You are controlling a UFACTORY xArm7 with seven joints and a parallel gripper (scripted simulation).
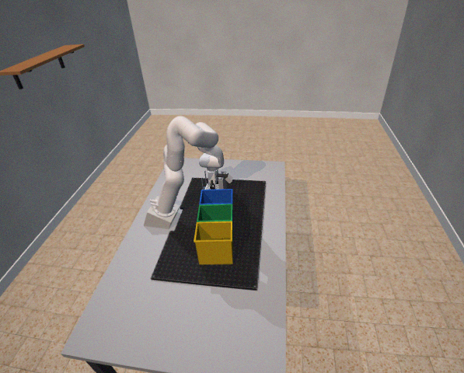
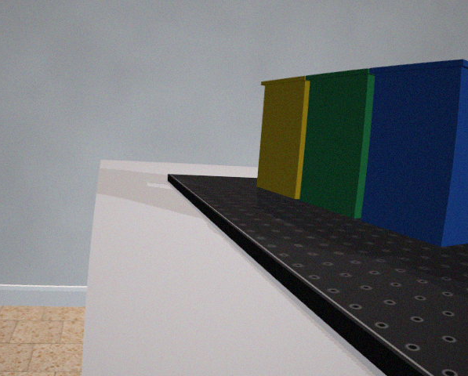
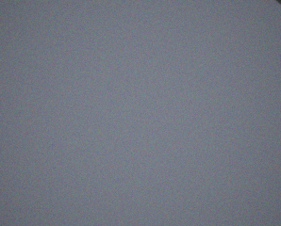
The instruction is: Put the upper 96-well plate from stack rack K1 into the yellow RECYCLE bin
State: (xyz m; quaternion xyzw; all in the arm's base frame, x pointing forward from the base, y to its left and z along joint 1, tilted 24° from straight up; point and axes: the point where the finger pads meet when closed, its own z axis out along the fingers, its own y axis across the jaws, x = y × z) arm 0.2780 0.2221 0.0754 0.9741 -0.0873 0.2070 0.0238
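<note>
My hand is 1 cm above the plate. Also, from my hand: yellow bin 2 cm ahead, 51 cm to the right, 4 cm above; green bin 2 cm ahead, 38 cm to the right, 4 cm above; blue bin 3 cm ahead, 25 cm to the right, 4 cm above.
</note>
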